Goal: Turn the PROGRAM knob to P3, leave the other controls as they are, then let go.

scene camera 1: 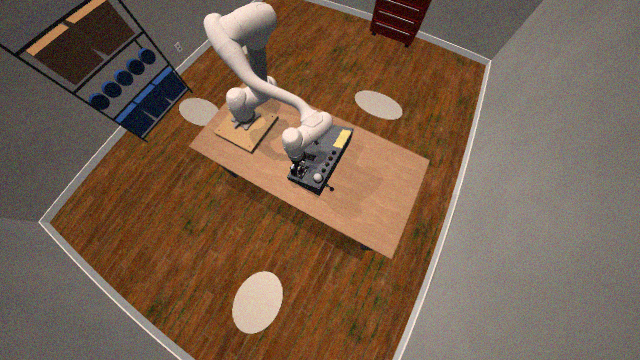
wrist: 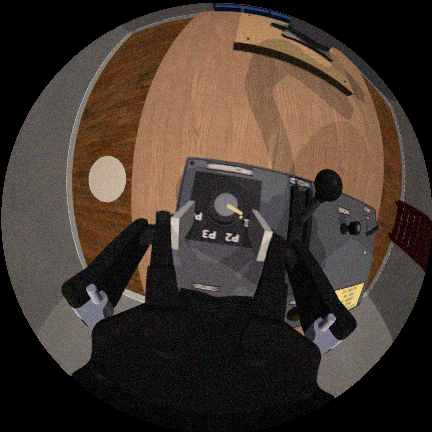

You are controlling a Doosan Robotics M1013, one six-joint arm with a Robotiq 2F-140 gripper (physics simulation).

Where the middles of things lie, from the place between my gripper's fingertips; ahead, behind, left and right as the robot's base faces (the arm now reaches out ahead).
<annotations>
My gripper is now 120 mm to the right of the black ball-topped lever (wrist: 328,185), 60 mm past it and 20 mm below it. Round my hand: grey control panel (scene camera 1: 324,156) 190 mm to the left, 60 mm ahead, 10 mm below.
</annotations>
